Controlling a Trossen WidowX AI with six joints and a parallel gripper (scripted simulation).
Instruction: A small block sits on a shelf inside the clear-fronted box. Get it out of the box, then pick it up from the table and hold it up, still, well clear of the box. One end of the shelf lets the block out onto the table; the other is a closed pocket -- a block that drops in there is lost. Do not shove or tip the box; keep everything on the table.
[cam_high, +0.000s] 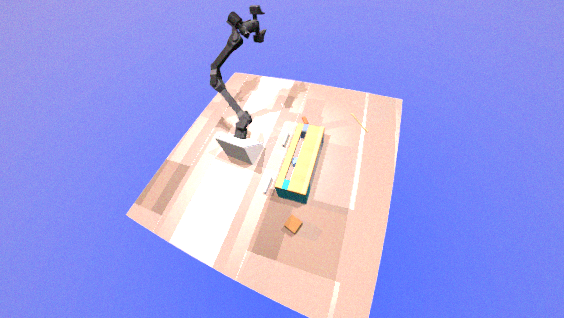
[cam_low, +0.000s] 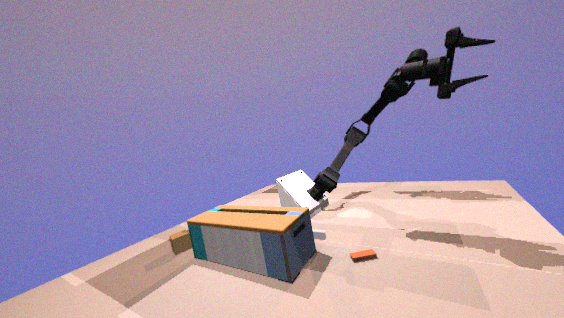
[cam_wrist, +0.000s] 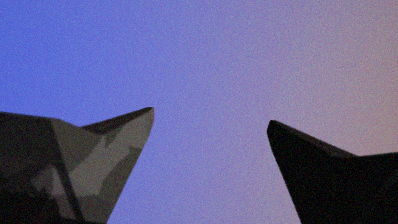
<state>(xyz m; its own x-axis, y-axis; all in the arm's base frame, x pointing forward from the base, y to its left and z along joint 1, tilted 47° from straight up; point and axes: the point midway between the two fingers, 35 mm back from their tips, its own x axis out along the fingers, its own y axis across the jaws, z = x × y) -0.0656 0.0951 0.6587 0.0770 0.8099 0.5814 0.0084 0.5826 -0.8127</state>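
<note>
Now: the box 59 cm to the right of my gripper tip, 42 cm ahead of it and 38 cm below it. The rest, counted from my gripper tip: flat orange-red piece (44 cm below, 34 cm ahead, 28 cm to the right); tan block (89 cm to the right, 54 cm ahead, 42 cm below).
</note>
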